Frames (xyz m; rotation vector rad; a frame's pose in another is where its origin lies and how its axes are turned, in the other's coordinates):
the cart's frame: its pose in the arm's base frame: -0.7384 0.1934 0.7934 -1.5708 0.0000 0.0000
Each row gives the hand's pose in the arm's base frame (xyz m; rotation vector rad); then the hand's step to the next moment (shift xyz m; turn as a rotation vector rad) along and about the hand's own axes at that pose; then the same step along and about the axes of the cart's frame.
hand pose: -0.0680 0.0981 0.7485 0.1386 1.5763 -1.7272
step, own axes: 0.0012 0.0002 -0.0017 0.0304 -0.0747 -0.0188
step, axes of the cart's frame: -0.0014 0.0012 0.0010 -0.0732 -0.0386 -0.0027
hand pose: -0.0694 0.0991 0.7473 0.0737 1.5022 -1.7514
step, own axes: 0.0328 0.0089 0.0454 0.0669 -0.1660 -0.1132
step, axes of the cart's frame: 0.0033 0.0111 -0.0555 -0.1938 -0.0654 0.0550
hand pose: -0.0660 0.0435 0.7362 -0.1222 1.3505 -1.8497
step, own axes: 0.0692 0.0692 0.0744 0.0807 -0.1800 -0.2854
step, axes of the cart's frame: 0.0310 0.0518 -0.1071 -0.2989 0.0003 0.1761
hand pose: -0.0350 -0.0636 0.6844 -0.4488 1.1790 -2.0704
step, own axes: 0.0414 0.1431 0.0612 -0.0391 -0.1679 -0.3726
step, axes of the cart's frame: 0.0655 0.0912 -0.1154 -0.2630 0.0513 0.3111
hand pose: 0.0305 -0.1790 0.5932 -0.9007 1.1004 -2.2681
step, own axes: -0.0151 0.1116 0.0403 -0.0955 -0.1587 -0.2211
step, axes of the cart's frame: 0.0526 0.0770 -0.0749 -0.1139 0.0083 0.2649
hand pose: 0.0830 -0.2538 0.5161 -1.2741 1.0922 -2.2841
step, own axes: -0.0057 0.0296 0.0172 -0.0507 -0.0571 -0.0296
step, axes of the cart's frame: 0.0146 0.0199 -0.0244 0.0093 -0.0031 0.0813
